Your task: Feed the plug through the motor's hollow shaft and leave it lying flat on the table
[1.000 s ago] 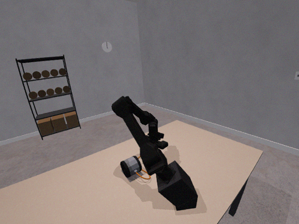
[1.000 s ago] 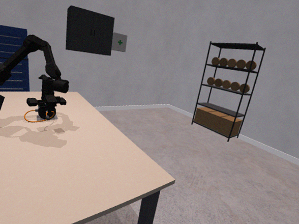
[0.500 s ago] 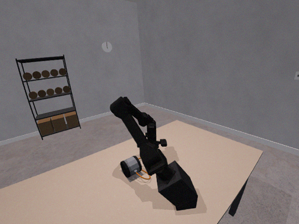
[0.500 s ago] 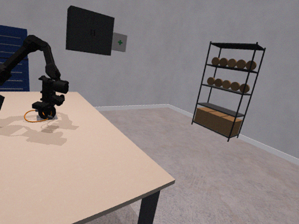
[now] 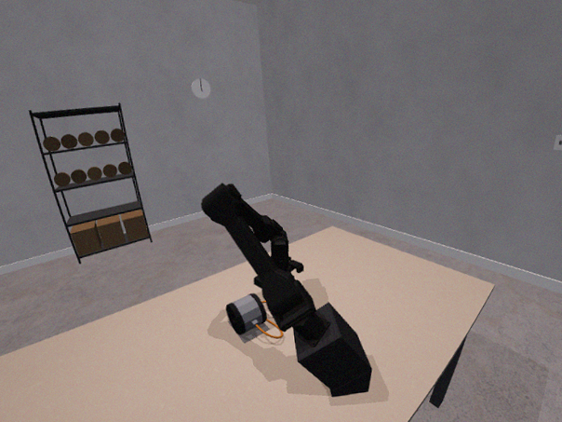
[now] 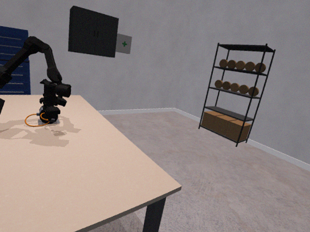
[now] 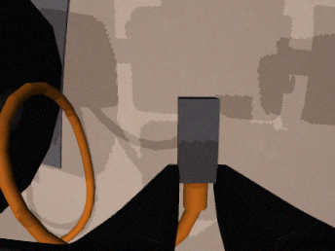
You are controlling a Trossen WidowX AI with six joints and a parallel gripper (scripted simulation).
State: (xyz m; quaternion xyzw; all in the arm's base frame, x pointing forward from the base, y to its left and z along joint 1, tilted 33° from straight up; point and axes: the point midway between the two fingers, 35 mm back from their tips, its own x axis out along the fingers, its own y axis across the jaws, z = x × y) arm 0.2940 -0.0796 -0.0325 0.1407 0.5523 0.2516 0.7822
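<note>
Right now the dark grey plug is 4 cm below my hand, 1 cm to the left of it and 1 cm ahead of it.
</note>
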